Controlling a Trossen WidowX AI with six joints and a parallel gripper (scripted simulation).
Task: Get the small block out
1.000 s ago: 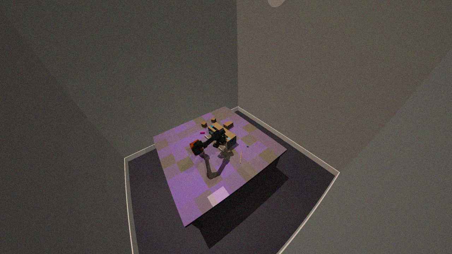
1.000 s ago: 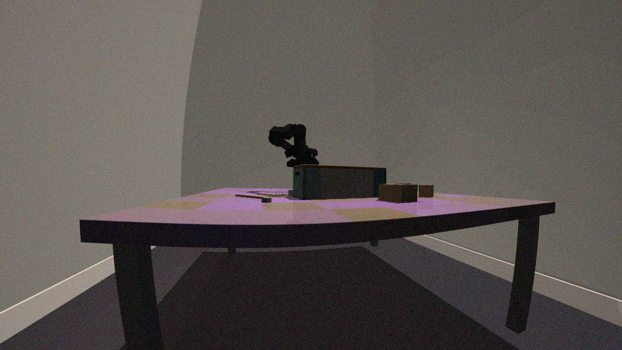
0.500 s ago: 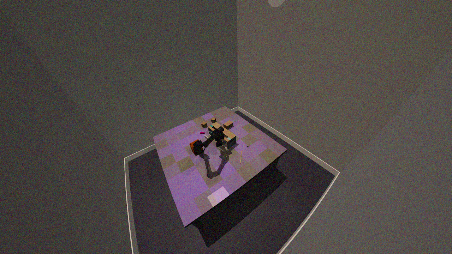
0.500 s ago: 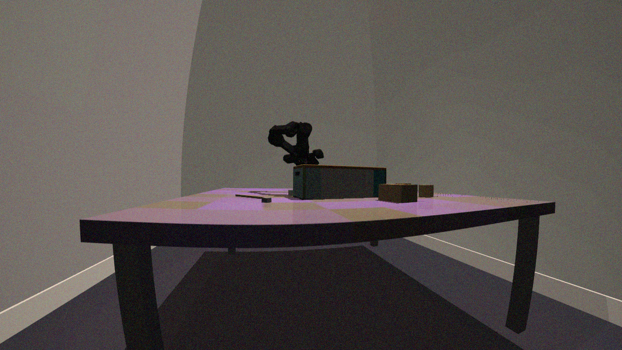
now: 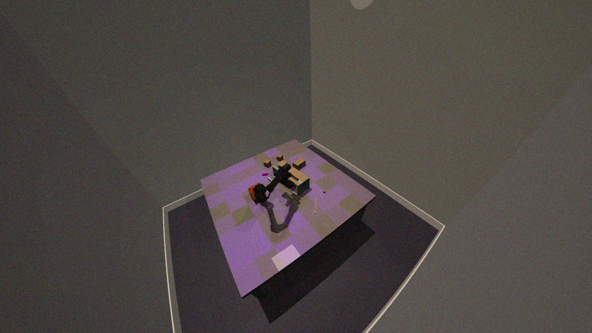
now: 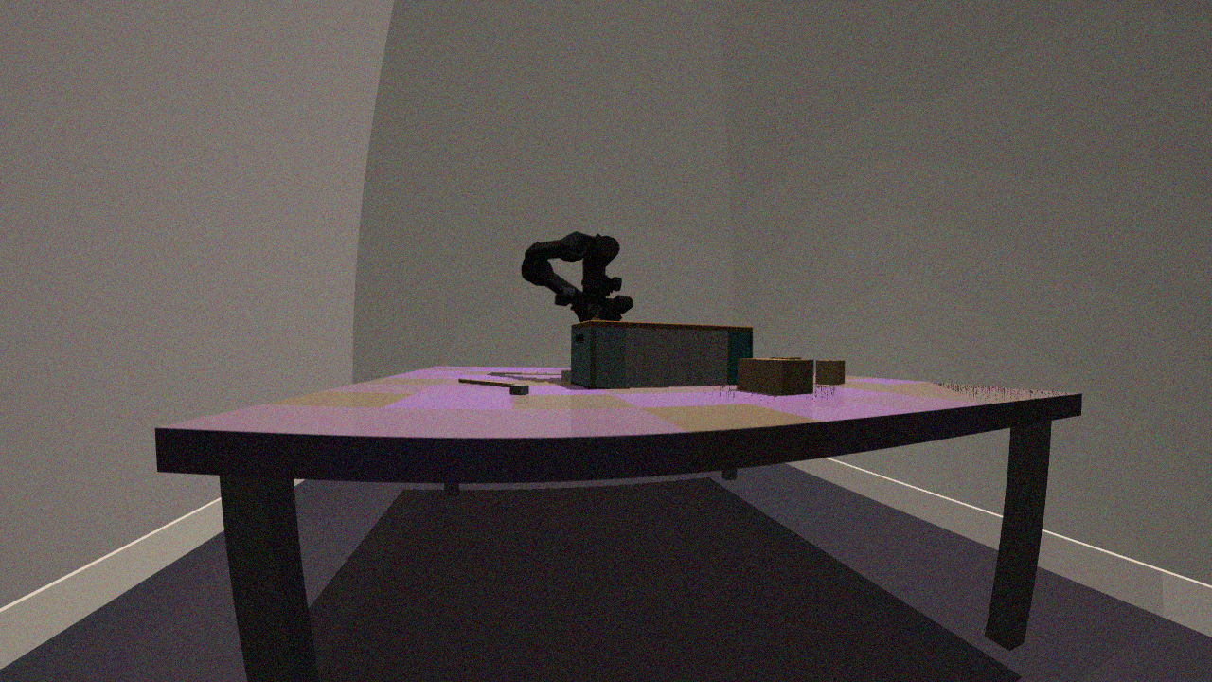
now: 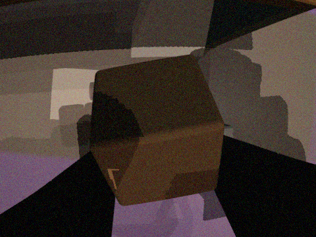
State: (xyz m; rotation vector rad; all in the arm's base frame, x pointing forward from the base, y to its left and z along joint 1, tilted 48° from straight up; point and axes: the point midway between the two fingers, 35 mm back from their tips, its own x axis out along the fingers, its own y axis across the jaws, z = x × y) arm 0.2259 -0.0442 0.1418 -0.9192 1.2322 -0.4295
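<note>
The brown block lies 10 mm ahead of my gripper tip and 10 mm above it. From my gripper tip the other things lie so: pink piece 390 mm to the left, 110 mm below, 60 mm behind; thin stick 250 mm to the right, 120 mm ahead, 110 mm below.
</note>
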